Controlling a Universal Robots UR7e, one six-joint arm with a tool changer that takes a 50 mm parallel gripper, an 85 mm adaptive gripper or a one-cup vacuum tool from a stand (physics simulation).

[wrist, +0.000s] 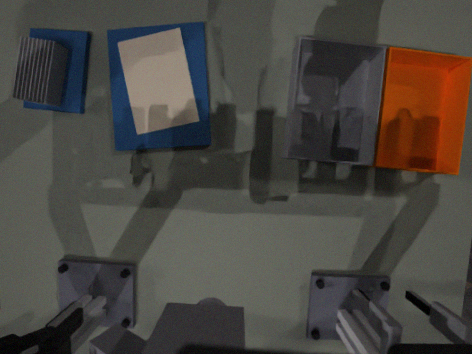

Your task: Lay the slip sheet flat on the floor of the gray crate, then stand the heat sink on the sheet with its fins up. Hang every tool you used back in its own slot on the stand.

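Note:
The beige slip sheet [159, 82] lies flat, slightly turned, on a blue pad [200, 136] at the upper left of the wrist view. The heat sink [37, 71] stands on a smaller blue pad [79, 75] at the far left, its parallel fins facing the camera. The gray crate [295, 100] is at the upper right; shadows fall inside it, and neither sheet nor heat sink shows in it. A dark edge of the wrist hardware shows at the bottom centre; no fingertips of a mounted gripper can be made out.
An orange crate [462, 117] adjoins the gray crate's right side. Along the bottom are the tool stand's left foot plate [112, 280] and right foot plate [325, 300]. Tool parts hang over them, including light fingers [355, 330] at the right and a gray block [200, 327] in the middle.

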